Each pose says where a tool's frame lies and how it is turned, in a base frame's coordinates. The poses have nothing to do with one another.
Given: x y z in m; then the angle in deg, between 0 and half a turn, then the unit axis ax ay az.
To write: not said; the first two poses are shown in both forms.
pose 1, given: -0.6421 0.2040 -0.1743 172.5 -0.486 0.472 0.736
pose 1, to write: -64.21 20.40 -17.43 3.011 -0.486 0.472 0.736
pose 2, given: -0.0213 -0.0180 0.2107 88.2 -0.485 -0.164 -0.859
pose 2, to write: -2.13 -1.80 21.07 1.539 -0.485 -0.164 -0.859
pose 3, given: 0.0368 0.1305 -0.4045 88.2 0.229 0.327 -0.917
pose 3, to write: 3.68 13.05 -40.45 1.539 0.229 0.327 -0.917
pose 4, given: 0.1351 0.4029 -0.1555 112.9 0.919 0.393 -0.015
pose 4, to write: 13.51 40.29 -15.55 1.970 0.919 0.393 -0.015
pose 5, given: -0.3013 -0.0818 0.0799 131.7 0.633 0.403 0.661
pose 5, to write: -30.13 -8.18 7.99 2.299 0.633 0.403 0.661
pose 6, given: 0.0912 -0.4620 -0.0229 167.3 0.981 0.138 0.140
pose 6, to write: 9.12 -46.20 -2.29 2.920 0.981 0.138 0.140
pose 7, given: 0.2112 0.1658 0.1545 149.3 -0.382 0.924 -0.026
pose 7, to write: 21.12 16.58 15.45 2.606 -0.382 0.924 -0.026
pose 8, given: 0.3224 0.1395 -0.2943 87.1 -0.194 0.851 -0.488
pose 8, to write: 32.24 13.95 -29.43 1.520 -0.194 0.851 -0.488
